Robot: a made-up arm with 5 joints. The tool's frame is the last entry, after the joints.
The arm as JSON. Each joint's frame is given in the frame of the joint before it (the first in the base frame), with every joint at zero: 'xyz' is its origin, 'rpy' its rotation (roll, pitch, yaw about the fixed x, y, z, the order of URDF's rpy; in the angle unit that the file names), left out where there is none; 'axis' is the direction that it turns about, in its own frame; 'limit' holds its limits. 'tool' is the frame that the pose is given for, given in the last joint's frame.
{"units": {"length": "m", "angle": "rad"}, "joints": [
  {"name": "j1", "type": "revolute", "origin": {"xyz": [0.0, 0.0, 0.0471]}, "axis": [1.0, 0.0, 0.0], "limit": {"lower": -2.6, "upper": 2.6}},
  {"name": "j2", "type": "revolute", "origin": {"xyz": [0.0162, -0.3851, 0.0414]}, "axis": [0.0, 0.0, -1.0], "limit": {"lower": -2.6, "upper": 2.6}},
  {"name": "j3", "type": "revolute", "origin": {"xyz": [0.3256, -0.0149, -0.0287]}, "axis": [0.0, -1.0, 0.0], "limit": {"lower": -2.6, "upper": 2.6}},
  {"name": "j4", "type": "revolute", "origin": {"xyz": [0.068, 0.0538, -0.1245]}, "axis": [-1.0, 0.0, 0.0], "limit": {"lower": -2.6, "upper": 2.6}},
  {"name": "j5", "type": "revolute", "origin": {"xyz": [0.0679, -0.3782, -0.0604]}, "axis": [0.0, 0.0, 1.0], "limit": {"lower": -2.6, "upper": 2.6}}
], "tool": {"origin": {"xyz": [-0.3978, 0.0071, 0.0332]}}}
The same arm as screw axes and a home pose.
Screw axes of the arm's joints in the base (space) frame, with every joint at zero. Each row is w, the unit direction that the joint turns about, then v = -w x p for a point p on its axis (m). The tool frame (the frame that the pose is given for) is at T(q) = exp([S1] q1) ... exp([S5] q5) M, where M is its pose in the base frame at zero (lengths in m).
S1 = (1, 0, 0, 0, 0.0471, 0)
S2 = (0, 0, -1, 0.3851, 0.0162, 0)
S3 = (0, -1, 0, 0.0598, 0, -0.3418)
S4 = (-1, 0, 0, 0, 0.0647, -0.3462)
S5 = (0, 0, 1, -0.7244, -0.4777, 0)
M: xyz 0.0799 -0.7173 -0.0919 (m) rpy 0 0 0 (deg, as in URDF)
Joint limits (deg, base to tool): -148.97..148.97 -148.97..148.97 -148.97..148.97 -148.97..148.97 -148.97..148.97

